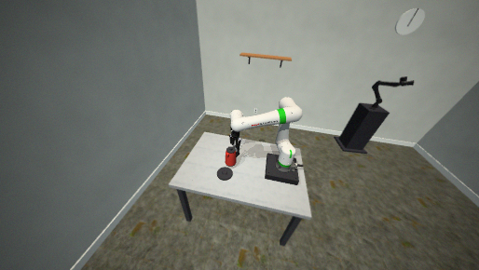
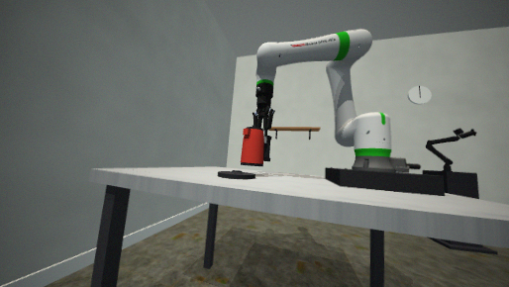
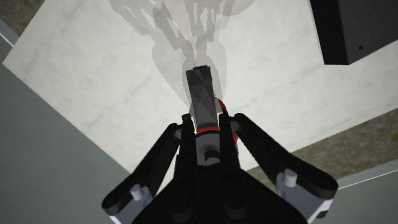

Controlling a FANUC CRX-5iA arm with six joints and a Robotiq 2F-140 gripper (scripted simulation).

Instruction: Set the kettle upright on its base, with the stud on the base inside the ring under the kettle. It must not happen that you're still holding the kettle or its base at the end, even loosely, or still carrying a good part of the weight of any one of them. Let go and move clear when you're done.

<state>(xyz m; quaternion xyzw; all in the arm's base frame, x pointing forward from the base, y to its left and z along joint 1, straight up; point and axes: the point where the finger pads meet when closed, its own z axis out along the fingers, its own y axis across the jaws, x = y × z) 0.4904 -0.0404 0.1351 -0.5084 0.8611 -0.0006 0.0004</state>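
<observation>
Now: hand 10 mm short of the red kettle, 20 mm to the right of it and 50 mm above it. Round my hand: round black base: 70 mm ahead, 170 mm to the left, 180 mm below.
</observation>
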